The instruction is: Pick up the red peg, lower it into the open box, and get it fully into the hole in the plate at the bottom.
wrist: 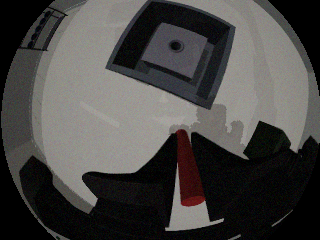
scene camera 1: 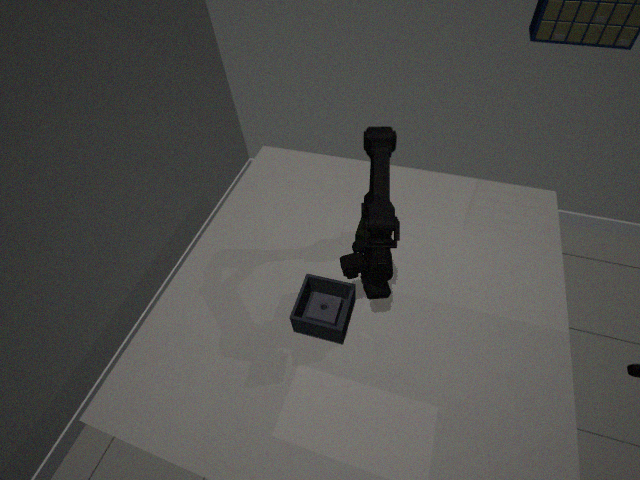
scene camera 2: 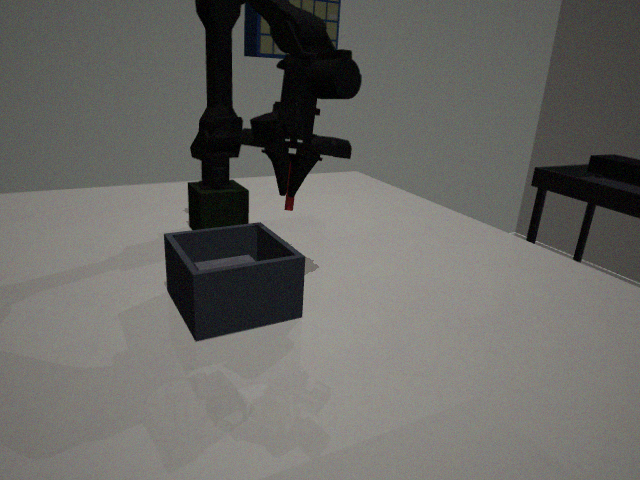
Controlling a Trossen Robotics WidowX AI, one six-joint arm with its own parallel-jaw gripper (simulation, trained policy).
Scene:
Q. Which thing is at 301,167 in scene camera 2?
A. The gripper.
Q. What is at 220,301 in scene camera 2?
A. A dark blue box.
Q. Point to a red peg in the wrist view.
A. At 191,190

